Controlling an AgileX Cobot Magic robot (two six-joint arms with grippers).
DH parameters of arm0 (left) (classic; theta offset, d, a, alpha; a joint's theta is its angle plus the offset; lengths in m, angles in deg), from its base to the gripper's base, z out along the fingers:
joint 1: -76.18 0.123 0 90
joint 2: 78.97 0 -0.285 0
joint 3: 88.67 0 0.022 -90
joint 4: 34.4 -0.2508 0 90
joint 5: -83.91 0 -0.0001 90
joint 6: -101.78 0.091 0 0
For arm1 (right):
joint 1: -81.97 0.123 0 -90
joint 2: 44.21 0 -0.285 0
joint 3: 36.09 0 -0.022 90
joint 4: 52 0.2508 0 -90
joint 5: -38.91 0 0.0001 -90
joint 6: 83.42 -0.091 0 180
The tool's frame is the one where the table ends.
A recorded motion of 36 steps. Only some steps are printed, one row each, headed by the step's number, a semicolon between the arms.
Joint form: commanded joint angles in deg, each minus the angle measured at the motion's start. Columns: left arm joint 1, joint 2, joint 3, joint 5, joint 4, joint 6; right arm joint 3, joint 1, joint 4, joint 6, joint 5, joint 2.
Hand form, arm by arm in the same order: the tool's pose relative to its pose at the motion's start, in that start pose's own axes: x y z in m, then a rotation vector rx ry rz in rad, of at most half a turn. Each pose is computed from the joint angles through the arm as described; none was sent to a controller.
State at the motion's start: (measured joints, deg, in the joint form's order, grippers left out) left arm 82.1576 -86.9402 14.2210 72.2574 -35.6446 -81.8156; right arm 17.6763 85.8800 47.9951 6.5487 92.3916 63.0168
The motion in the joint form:
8: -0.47 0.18 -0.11 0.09 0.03 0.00; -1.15 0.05 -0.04 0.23 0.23 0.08
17: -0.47 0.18 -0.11 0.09 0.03 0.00; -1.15 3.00 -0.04 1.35 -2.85 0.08
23: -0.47 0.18 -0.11 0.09 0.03 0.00; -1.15 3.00 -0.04 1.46 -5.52 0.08
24: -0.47 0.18 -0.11 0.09 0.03 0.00; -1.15 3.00 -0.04 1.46 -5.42 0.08
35: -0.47 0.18 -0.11 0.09 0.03 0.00; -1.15 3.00 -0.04 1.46 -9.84 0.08
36: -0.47 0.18 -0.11 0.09 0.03 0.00; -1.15 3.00 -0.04 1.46 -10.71 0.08
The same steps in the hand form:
8: 0.0004 -0.0005 -0.0001 0.0084 -0.0024 0.0004; -0.0058 0.0015 0.0007 -0.0075 -0.0097 -0.0197
17: 0.0004 -0.0005 -0.0001 0.0084 -0.0024 0.0004; -0.0003 0.0039 0.0083 0.0289 0.0304 -0.0664
23: 0.0004 -0.0005 -0.0001 0.0084 -0.0024 0.0004; -0.0004 -0.0003 0.0081 0.0755 0.0299 -0.0690
24: 0.0004 -0.0005 -0.0001 0.0084 -0.0024 0.0004; -0.0004 -0.0002 0.0081 0.0737 0.0300 -0.0690
35: 0.0004 -0.0005 -0.0001 0.0084 -0.0024 0.0004; -0.0008 -0.0071 0.0074 0.1509 0.0292 -0.0701
36: 0.0004 -0.0005 -0.0001 0.0084 -0.0024 0.0004; -0.0008 -0.0085 0.0071 0.1661 0.0291 -0.0703

